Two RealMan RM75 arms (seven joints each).
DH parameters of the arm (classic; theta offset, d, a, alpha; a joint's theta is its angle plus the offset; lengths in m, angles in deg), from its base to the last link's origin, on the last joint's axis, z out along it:
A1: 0 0.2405 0 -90
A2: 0 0 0 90
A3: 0 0.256 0 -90
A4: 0 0 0 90
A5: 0 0.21 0 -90
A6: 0 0 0 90
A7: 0 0.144 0 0
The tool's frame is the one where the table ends.
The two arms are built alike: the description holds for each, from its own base.
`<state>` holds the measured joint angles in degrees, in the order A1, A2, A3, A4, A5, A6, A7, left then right.
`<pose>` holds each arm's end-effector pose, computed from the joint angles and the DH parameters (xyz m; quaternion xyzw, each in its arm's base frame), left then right.
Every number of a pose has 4 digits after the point. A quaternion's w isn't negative.
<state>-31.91 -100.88 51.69 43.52 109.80 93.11 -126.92 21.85 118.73 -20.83 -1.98 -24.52 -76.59 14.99</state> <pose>-0.2695 0.3626 0.1172 -0.8604 -0.4754 -0.1558 0.0973 0.4120 0.2757 0.0958 -0.4003 0.2921 0.3222 0.8066</pose>
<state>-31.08 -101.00 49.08 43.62 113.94 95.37 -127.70 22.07 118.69 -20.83 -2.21 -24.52 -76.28 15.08</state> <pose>-0.2816 0.3524 0.1197 -0.8522 -0.4961 -0.1375 0.0934 0.4114 0.2778 0.0967 -0.4008 0.2918 0.3232 0.8061</pose>
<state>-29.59 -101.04 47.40 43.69 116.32 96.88 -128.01 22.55 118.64 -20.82 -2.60 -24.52 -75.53 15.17</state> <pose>-0.2944 0.3408 0.1218 -0.8429 -0.5148 -0.1272 0.0913 0.4104 0.2821 0.0978 -0.4021 0.2926 0.3243 0.8047</pose>
